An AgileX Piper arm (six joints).
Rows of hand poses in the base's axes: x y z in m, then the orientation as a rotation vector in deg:
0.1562 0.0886 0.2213 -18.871 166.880 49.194
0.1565 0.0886 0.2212 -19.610 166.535 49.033
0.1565 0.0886 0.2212 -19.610 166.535 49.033
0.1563 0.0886 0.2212 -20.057 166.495 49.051
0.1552 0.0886 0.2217 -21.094 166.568 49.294
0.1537 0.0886 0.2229 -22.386 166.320 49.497
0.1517 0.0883 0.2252 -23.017 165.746 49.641
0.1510 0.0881 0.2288 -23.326 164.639 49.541
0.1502 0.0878 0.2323 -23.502 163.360 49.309
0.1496 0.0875 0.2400 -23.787 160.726 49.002
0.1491 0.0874 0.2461 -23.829 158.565 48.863
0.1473 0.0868 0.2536 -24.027 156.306 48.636
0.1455 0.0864 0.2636 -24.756 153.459 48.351
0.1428 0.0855 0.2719 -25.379 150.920 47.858
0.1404 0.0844 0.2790 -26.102 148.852 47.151
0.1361 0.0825 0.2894 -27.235 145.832 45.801
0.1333 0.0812 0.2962 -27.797 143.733 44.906
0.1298 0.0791 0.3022 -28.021 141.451 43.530
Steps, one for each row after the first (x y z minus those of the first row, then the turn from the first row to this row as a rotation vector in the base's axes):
0.0003 0.0000 -0.0001 -0.027 -0.428 0.401
0.0003 0.0000 -0.0001 -0.027 -0.428 0.401
0.0001 0.0000 -0.0001 -0.023 -0.494 0.688
-0.0010 0.0000 0.0004 0.058 -0.424 1.406
-0.0025 0.0000 0.0016 0.195 -0.671 2.230
-0.0045 -0.0003 0.0039 0.417 -1.187 2.559
-0.0052 -0.0005 0.0075 0.661 -2.249 2.560
-0.0060 -0.0008 0.0110 0.883 -3.504 2.433
-0.0066 -0.0011 0.0187 1.450 -6.026 2.147
-0.0071 -0.0012 0.0248 1.999 -8.044 1.801
-0.0089 -0.0018 0.0323 2.522 -10.189 1.542
-0.0107 -0.0022 0.0423 3.167 -12.919 1.565
-0.0134 -0.0031 0.0506 3.599 -15.434 1.559
-0.0158 -0.0042 0.0577 3.745 -17.600 1.692
-0.0201 -0.0061 0.0681 3.741 -20.876 1.937
-0.0229 -0.0074 0.0749 3.770 -23.126 1.966
-0.0264 -0.0095 0.0809 3.545 -25.698 1.684

